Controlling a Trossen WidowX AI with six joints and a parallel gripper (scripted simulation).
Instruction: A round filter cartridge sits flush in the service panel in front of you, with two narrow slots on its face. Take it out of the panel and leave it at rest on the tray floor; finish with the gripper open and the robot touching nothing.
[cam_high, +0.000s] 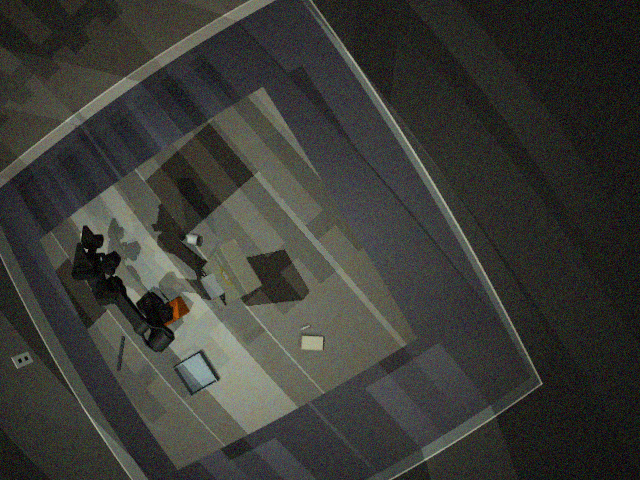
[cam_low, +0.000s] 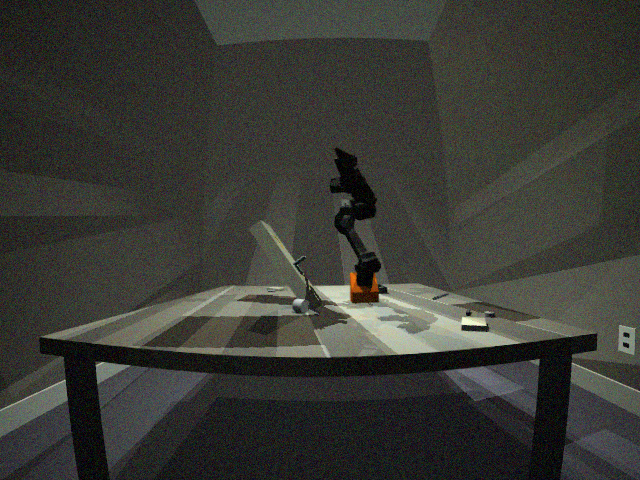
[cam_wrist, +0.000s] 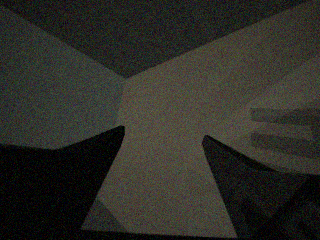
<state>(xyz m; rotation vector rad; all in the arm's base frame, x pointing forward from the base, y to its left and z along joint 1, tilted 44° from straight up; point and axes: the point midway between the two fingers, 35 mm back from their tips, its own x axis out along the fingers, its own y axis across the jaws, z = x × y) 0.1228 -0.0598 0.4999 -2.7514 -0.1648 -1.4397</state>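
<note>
The round filter cartridge is 290 mm to the right of my gripper tip, 280 mm ahead of it and 270 mm below it. The rest, counted from my gripper tip: service panel: 350 mm below, 290 mm to the right, 240 mm ahead; tray: 610 mm to the right, 510 mm below, 130 mm behind.
</note>
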